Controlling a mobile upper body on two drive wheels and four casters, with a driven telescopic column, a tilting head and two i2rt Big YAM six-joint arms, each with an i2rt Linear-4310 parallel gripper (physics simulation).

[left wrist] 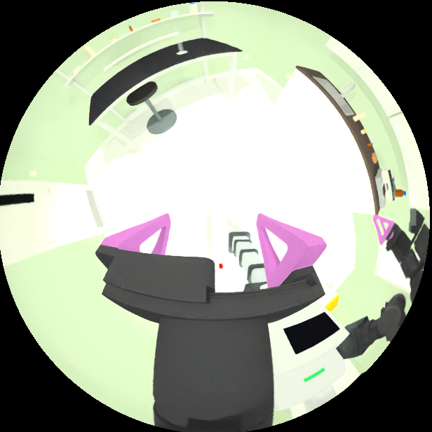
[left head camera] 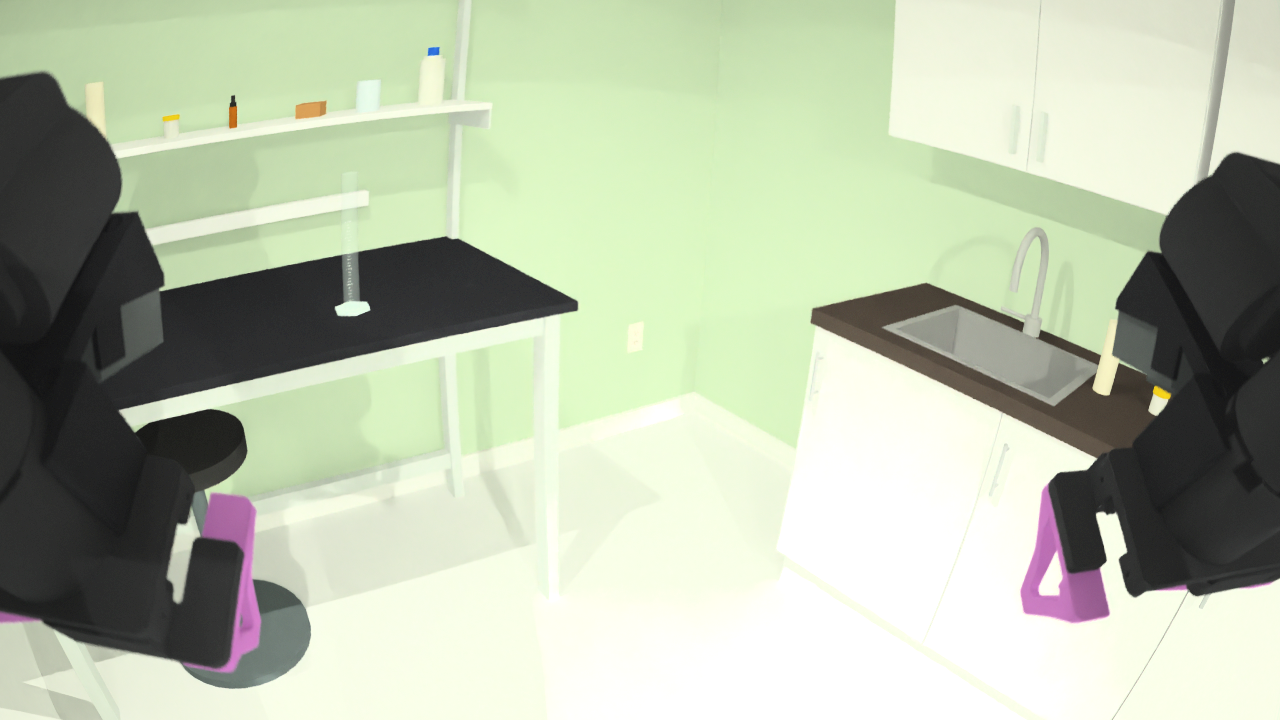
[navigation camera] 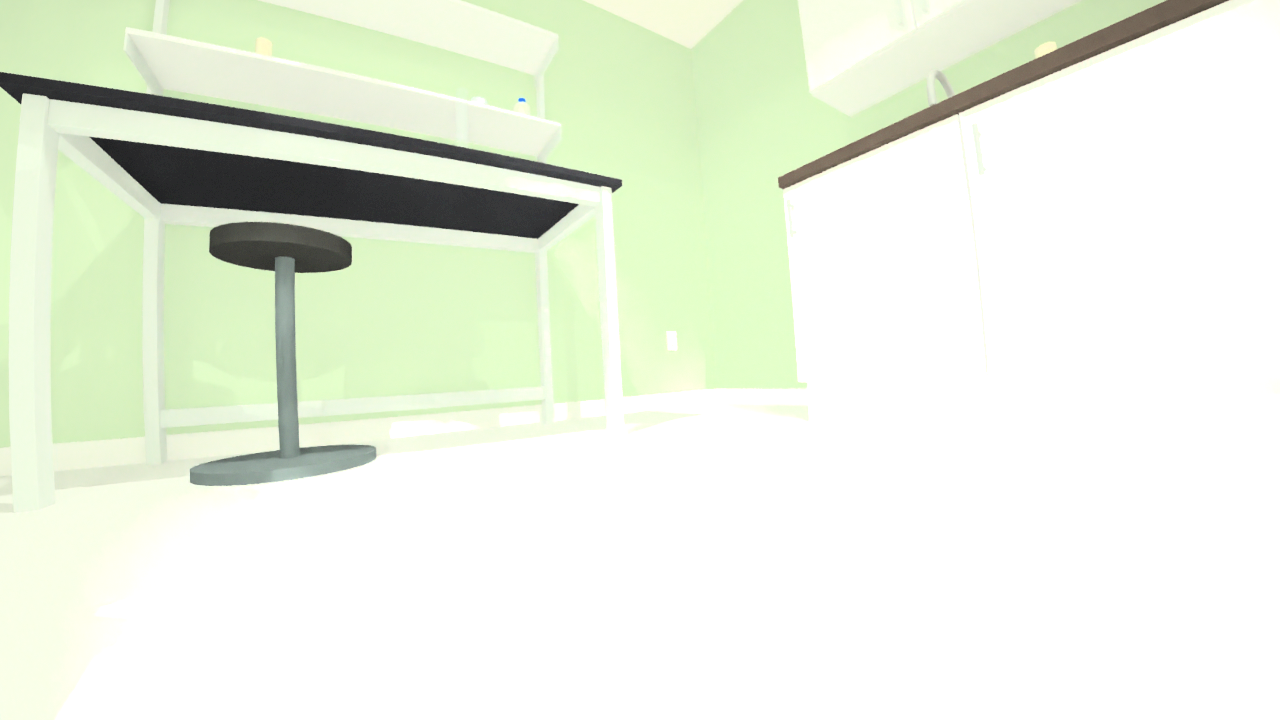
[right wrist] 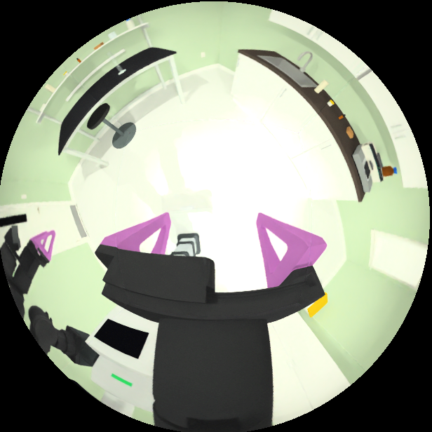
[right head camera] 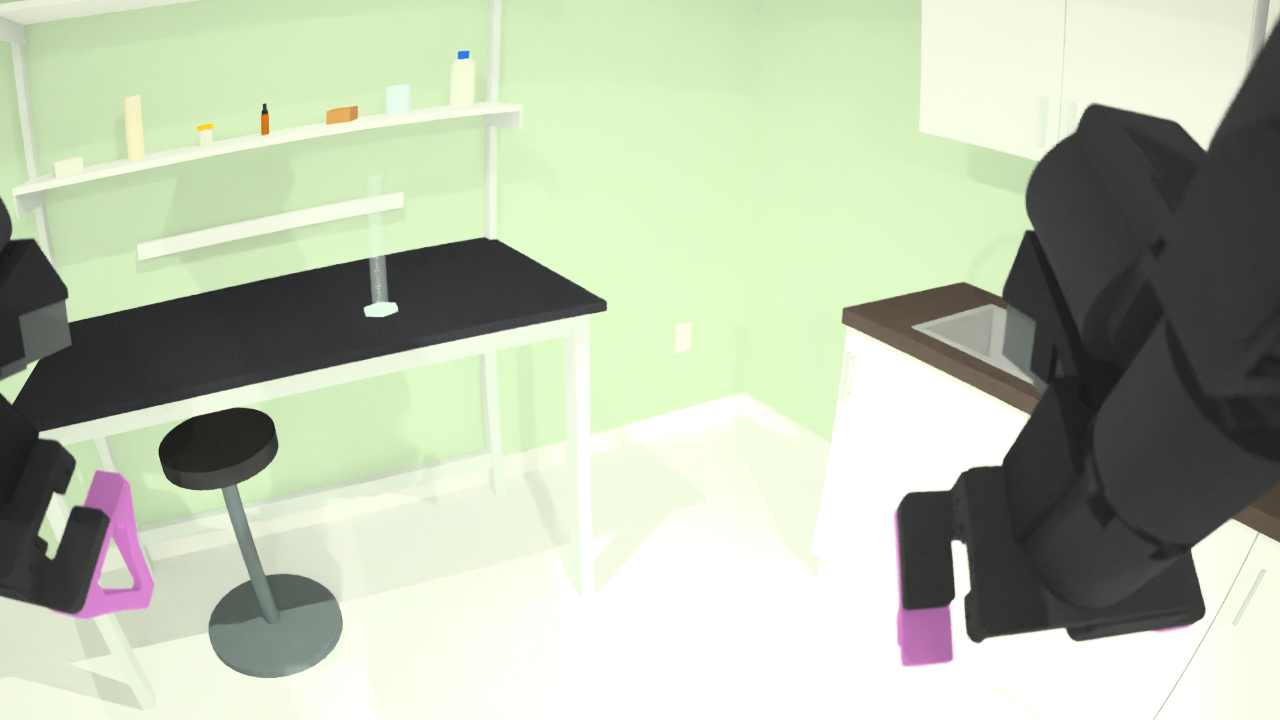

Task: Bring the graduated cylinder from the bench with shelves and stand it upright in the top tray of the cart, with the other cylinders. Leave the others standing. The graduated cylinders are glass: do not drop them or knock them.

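Places are measured from the left arm's base along level axes (x ahead, y left, z up), in millimetres.
Where they show: left gripper, fingertip midpoint: (left head camera: pixel 168 618) (right head camera: pixel 84 581); right gripper, fingertip midpoint: (left head camera: pixel 1091 590) (right head camera: pixel 990 622).
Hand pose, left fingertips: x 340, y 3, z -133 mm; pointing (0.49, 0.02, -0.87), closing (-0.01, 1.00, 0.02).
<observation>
Things, the pixels of their top centre, and the offset from my left fingertips. "*": a spot on its surface instead. Level surfaces: height alone.
- clear graduated cylinder, surface spot: (left head camera: pixel 350 288) (right head camera: pixel 378 289) * dx +1428, dy +302, dz -302 mm
- brown-topped sink counter, surface height: dz -364 mm
- tap, top centre: (left head camera: pixel 1037 227) (navigation camera: pixel 939 72) dx +1360, dy -1403, dz -46 mm
A clear graduated cylinder (left head camera: pixel 350 288) (right head camera: pixel 379 288) with a pale base stands upright on the black top of the bench with shelves (left head camera: pixel 483 284) (right head camera: pixel 514 284). It also shows small in the left wrist view (left wrist: pixel 181 50) and in the right wrist view (right wrist: pixel 121 70). My left gripper (left wrist: pixel 213 217) is open and empty, its pink fingers wide apart. My right gripper (right wrist: pixel 213 217) is open and empty as well. Both are in the air, well short of the bench and far from the cylinder. I cannot make out the cart or the other cylinders in these views.
A black-seated stool (left head camera: pixel 201 443) (right head camera: pixel 219 443) (navigation camera: pixel 280 243) stands at the bench's front, left of the cylinder. Bottles and small things stand on the shelf (right head camera: pixel 299 138) above. A brown-topped sink counter (left head camera: pixel 850 311) (right head camera: pixel 886 308) (right wrist: pixel 345 145) is at the right, with a tap (left head camera: pixel 1040 268).
</observation>
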